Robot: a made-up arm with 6 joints.
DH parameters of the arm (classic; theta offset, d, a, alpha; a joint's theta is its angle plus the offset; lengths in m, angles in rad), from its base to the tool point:
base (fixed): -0.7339 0 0.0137 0
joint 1: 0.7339 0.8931 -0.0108 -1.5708
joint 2: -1.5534 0 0.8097 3.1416
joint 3: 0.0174 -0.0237 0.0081 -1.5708
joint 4: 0 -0.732 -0.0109 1.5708
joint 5: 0 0.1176 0.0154 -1.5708
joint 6: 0.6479 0 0.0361 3.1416
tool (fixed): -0.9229 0.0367 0 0
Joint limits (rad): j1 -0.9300..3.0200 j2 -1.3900..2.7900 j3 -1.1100..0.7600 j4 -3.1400..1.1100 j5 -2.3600..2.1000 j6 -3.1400..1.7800
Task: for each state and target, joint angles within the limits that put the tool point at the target. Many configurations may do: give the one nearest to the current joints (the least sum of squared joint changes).
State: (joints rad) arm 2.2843 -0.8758 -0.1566 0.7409 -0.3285 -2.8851
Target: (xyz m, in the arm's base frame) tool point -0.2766 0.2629 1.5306
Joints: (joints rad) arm 2.6518 -0.4957 -0.7083 0.7201 -0.3200 -2.9065
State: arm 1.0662 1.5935 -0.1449 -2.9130 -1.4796 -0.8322
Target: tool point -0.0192 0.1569 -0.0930
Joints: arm 0.7073 2.1405 -0.2932 -3.0187 -1.4192 -0.6503
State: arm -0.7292 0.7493 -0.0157 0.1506 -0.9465 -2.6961
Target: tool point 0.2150 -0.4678 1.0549
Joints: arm -0.9003 0.1165 -0.8589 -0.0092 -1.0153 -2.7560
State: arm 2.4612 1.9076 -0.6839 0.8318 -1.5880 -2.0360
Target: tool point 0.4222 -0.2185 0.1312
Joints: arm 2.4277 2.7124 -0.5259 0.8606 -1.5445 -1.9982
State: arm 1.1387 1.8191 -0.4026 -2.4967 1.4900 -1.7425
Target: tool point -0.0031 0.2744 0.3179
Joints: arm 1.1605 1.6894 -0.5892 -2.4869 1.4995 -1.7356
